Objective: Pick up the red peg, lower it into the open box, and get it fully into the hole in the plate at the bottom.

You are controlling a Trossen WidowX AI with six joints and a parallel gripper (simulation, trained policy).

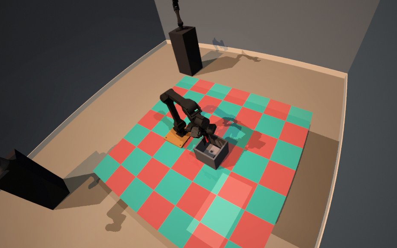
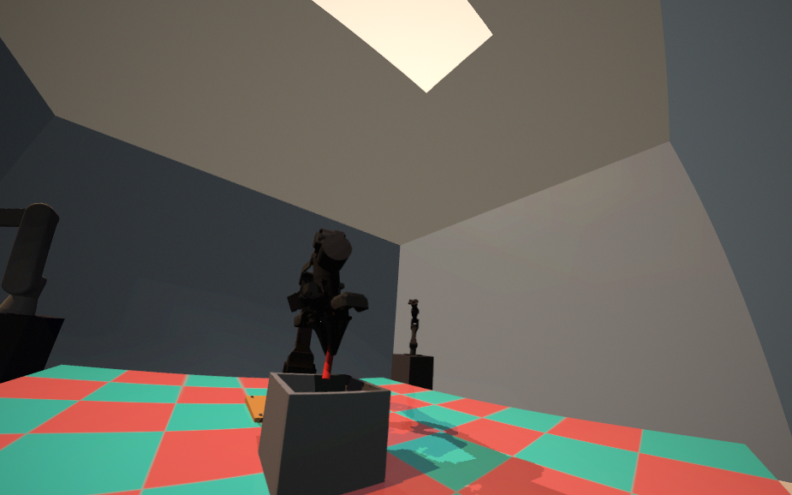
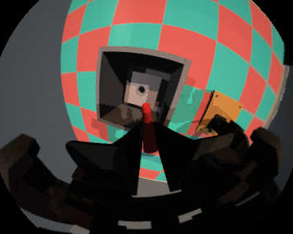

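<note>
Now: gripper tip 130 mm above the light grey plate, 40 mm short of it and 20 mm to the left of it. From my gripper tip the other things lie so: red peg right at my gripper tip.
</note>
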